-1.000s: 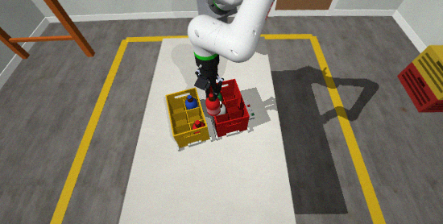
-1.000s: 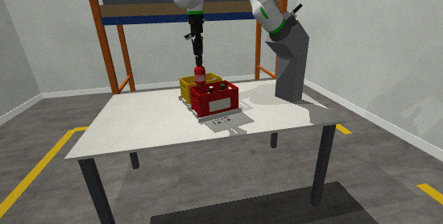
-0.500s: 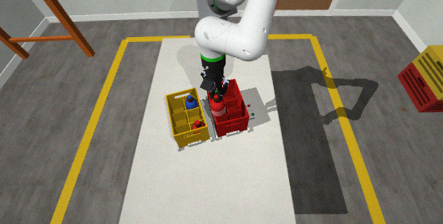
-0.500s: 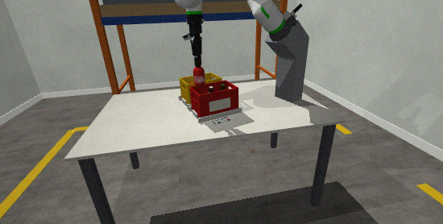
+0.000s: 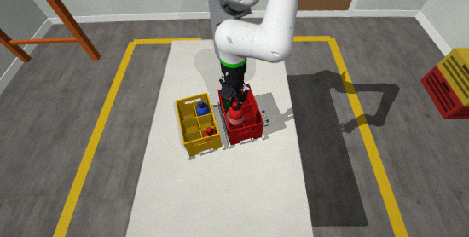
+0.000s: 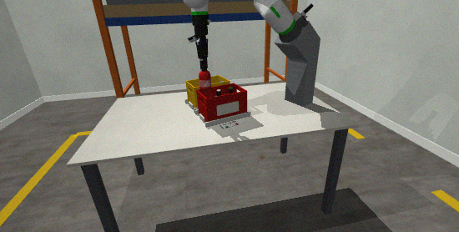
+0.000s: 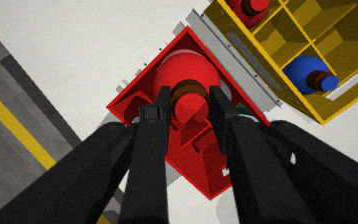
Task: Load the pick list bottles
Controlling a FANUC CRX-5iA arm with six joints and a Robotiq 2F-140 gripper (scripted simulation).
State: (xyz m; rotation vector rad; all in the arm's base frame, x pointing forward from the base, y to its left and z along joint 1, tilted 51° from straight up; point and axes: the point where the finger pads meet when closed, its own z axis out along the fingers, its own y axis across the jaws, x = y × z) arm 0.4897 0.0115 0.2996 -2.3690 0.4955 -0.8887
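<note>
Right now my hand is 8 cm above the red-labelled bottle. The rest, counted from my hand: white-capped bottle 26 cm below, 8 cm behind, 4 cm to the right; then green-label bottle 26 cm below, 15 cm behind, 9 cm to the right; then red crate 27 cm below, 10 cm behind, 1 cm to the right.
</note>
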